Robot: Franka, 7 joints.
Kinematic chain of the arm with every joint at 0, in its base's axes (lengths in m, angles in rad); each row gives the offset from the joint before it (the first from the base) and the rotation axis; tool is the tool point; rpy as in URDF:
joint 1: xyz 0 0 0.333 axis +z
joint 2: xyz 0 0 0 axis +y
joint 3: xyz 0 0 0.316 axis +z
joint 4: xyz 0.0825 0 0 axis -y
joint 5: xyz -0.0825 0 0.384 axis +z
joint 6: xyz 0 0 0 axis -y
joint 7: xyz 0.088 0 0 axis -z
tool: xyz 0 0 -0.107 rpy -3.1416 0 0
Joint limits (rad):
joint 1: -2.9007..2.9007
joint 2: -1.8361..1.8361
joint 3: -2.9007..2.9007
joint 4: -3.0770..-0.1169
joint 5: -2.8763..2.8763
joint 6: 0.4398..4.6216
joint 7: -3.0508..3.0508
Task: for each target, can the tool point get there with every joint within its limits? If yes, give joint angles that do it. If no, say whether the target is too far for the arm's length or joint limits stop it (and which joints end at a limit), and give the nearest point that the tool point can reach.
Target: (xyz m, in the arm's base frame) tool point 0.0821 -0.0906 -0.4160
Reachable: no: joint limits stop it (at a limit: joint 2) | nearest point 0.0958 -0.1057 -0.3418 | short by 0.077 m
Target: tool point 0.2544 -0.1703 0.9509
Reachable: yes | joints -1.6151 -0.7383 0.5677 -1.7959 -2.3411 1.7261 -1.7797
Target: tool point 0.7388 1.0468 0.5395
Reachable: no: too far | nearest point 0.4884 0.6920 0.4695 | short by 0.440 m
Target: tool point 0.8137 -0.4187 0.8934
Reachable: no: too far | nearest point 0.6505 -0.3347 0.7810 | short by 0.215 m
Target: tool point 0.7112 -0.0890 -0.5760
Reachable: no: too far | nearest point 0.5458 -0.0683 -0.2889 | short by 0.332 m
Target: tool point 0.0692 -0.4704 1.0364
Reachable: yes | joints -1.0441 0.2109 -0.5488 -0.6469 -0.5275 2.4198 0.0381
